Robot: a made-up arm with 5 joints.
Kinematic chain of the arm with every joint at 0, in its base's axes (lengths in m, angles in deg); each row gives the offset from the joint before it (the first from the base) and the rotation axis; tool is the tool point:
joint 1: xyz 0 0 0.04 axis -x
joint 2: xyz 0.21 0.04 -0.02 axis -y
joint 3: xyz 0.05 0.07 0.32 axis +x
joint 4: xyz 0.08 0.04 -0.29 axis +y
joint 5: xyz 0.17 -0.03 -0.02 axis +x
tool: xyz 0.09 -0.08 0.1
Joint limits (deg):
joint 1: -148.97..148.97
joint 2: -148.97..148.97
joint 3: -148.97..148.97
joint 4: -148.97..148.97
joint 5: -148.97..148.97
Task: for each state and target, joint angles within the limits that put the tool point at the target. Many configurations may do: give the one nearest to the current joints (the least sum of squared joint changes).
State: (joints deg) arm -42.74 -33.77 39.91 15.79 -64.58
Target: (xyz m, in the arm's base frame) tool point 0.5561 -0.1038 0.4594
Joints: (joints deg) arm -60.42 8.68 53.72 0.01 -68.25
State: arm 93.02 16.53 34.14 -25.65 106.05
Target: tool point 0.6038 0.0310 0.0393
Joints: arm 90.58 16.50 -3.42 -1.17 92.40
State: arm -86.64 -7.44 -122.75 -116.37 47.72
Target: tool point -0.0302 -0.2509 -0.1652
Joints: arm -119.47 22.34 -82.38 -141.02 26.67
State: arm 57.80 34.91 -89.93 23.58 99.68
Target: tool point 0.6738 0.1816 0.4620
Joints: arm 62.90 -11.31 -97.81 4.11 95.71
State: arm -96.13 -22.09 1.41 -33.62 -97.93
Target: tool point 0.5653 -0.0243 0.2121
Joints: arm -93.10 -25.72 -26.90 -37.72 -95.41
